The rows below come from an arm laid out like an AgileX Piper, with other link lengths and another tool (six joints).
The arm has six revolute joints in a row. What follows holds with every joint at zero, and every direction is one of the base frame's. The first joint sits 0.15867 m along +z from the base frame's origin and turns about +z. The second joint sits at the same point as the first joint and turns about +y. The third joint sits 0.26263 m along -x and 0.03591 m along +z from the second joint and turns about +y. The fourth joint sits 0.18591 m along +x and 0.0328 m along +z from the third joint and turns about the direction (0.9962, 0, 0.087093). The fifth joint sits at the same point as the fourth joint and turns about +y. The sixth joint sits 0.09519 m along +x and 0.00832 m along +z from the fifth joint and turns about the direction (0.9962, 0, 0.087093). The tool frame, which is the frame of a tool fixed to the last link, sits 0.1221 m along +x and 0.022 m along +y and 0.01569 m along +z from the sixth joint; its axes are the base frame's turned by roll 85.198, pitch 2.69 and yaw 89.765 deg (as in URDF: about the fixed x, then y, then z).
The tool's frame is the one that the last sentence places.
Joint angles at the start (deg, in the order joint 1, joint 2, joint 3, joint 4, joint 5, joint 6): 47.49, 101.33, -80.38, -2.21, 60.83, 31.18
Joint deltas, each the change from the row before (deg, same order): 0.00, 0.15, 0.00, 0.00, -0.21, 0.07; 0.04, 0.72, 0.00, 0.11, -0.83, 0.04; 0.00, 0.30, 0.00, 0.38, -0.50, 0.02; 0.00, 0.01, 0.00, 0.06, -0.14, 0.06; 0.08, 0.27, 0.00, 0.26, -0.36, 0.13; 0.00, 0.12, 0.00, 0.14, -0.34, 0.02; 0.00, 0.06, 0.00, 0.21, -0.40, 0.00; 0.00, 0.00, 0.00, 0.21, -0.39, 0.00; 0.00, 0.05, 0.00, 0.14, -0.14, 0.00
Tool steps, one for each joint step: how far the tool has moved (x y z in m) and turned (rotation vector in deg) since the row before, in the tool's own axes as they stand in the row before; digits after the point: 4 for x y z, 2 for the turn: 0.0003, 0.0006, 0.0008, -0.05, 0.03, 0.06; 0.0017, 0.0016, 0.0039, -0.04, 0.16, 0.03; 0.0018, 0.0008, 0.0015, -0.02, 0.39, 0.20; 0.0004, 0.0004, 0.0000, -0.09, 0.11, 0.09; 0.0016, 0.0003, 0.0014, 0.04, 0.26, 0.18; 0.0009, 0.0008, 0.0006, -0.13, 0.21, 0.09; 0.0013, 0.0010, 0.0002, -0.21, 0.32, 0.11; 0.0013, 0.0010, -0.0002, -0.26, 0.34, 0.11; 0.0006, 0.0002, 0.0002, -0.02, 0.15, 0.07
